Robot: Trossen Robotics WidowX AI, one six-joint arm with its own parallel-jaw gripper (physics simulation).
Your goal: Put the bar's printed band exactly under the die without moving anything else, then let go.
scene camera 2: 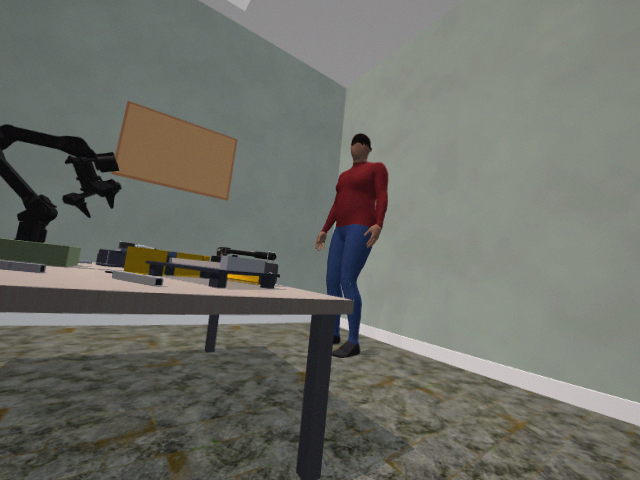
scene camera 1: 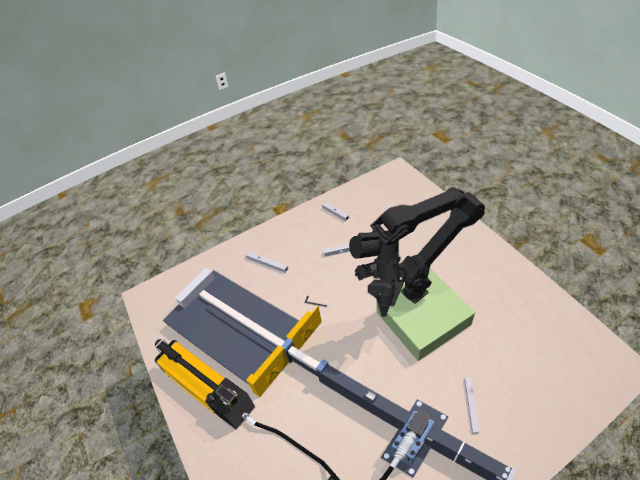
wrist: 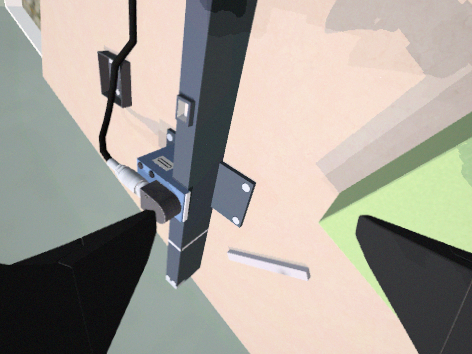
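Seen in the pictures: gripper, fingertip midpoint: (scene camera 2: 101,212) (scene camera 1: 388,311) (wrist: 257,222); arm's base at its link origin: (scene camera 2: 29,241) (scene camera 1: 414,292).
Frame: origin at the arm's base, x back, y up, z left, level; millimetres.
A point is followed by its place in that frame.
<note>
A long dark square bar (scene camera 1: 364,393) {z 150, x -341, y 3 mm} (wrist: 200,130) {z 185, x -311, y -6 mm} has a thin white printed band (scene camera 1: 459,451) {z 430, x -269, y 5 mm} (wrist: 195,240) {z 429, x -241, y -36 mm} near its outer end. A blue press head (scene camera 1: 400,439) {z 310, x -359, y 16 mm} (wrist: 145,160) {z 304, x -374, y 8 mm} with a dark round cap (scene camera 1: 419,422) {z 316, x -302, y 48 mm} (wrist: 160,202) {z 291, x -293, y 44 mm} sits at the bar. The band is apart from this head, toward the bar's outer end. I cannot make out the die separately. My gripper (scene camera 1: 377,294) (scene camera 2: 99,210) {z 63, x -175, y 142 mm} (wrist: 257,222) {z 63, x -175, y 142 mm} is open and empty. It hangs above table height, near the edge of the green block, well away from the bar.
The arm stands on a green block (scene camera 1: 434,320) {z 114, x -31, y 0 mm} (scene camera 2: 41,252) {z -53, x -41, y -31 mm} (wrist: 430,220) {z 71, x -83, y 0 mm}. A yellow pump (scene camera 1: 193,364) {z -238, x -671, y 12 mm} has a black hose (scene camera 1: 292,443) {z 113, x -571, y -61 mm} (wrist: 132,25) {z 180, x -542, y -62 mm}. Yellow plates (scene camera 1: 272,367) {z -86, x -488, y -3 mm} cross a pale rod (scene camera 1: 242,320) {z -283, x -470, y -2 mm}. Pale pieces (scene camera 1: 266,261) {z -477, x -262, y -52 mm} (scene camera 1: 471,405) {z 358, x -127, y -61 mm} (wrist: 270,265) {z 340, x -115, y -61 mm} and a hex key (scene camera 1: 316,302) {z -218, x -234, y -66 mm} lie on the table.
</note>
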